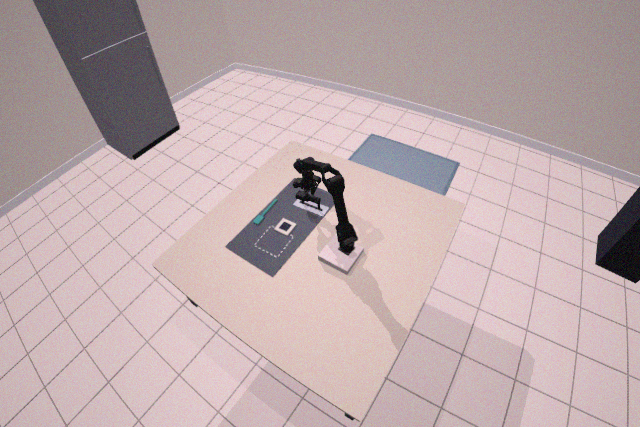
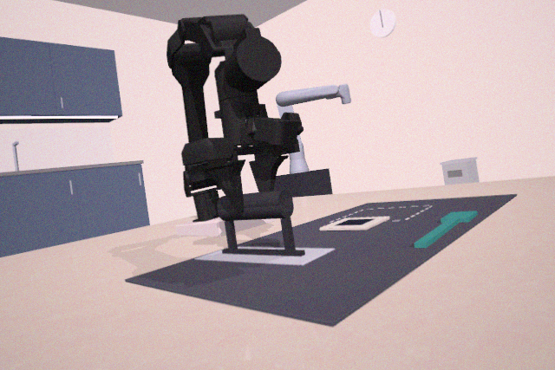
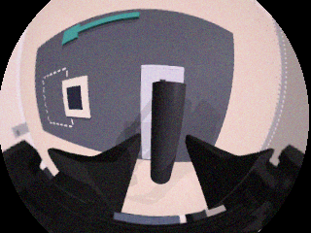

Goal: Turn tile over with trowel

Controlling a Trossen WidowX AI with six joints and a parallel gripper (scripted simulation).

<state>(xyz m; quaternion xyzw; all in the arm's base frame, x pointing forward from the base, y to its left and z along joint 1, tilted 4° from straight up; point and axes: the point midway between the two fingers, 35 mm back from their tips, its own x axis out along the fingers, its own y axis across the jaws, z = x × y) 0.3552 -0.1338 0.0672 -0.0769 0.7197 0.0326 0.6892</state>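
Now: gripper tip 2 cm short of the trowel and 3 cm above it. The rest, counted from my gripper tip: teal t-shaped tool: 18 cm ahead, 21 cm to the left, 6 cm below; dark mat: 5 cm ahead, 17 cm to the left, 9 cm below; white tile: 1 cm ahead, 20 cm to the left, 6 cm below.
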